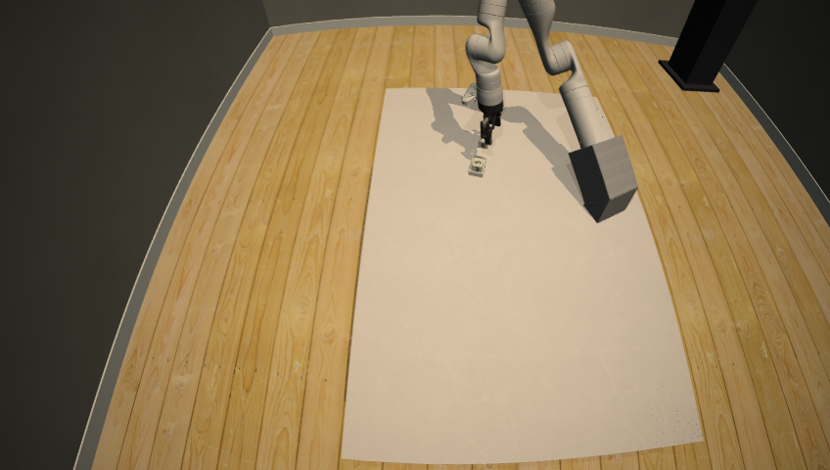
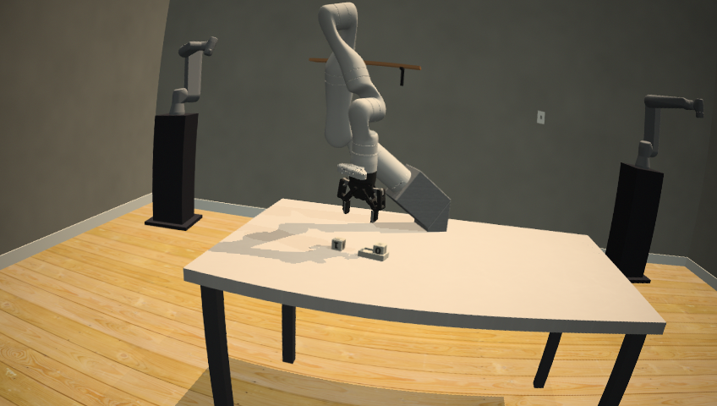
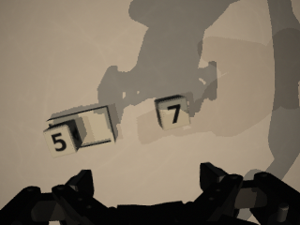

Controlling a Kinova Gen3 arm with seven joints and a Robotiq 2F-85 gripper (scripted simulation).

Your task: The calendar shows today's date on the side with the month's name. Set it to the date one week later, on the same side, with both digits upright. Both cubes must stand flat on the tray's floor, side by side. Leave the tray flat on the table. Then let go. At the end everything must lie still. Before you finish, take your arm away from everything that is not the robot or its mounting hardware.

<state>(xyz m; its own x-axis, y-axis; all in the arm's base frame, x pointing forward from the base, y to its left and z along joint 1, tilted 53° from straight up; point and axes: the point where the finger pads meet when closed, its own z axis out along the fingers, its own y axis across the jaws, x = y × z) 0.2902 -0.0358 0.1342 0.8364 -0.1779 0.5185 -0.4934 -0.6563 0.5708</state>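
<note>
Now: hand 9 cm above the white digit cube, 5 cm to the left of it and 1 cm short of it. From my hand the other things lie so: white calendar tray 9 cm below, 5 cm to the left, 5 cm ahead.
</note>
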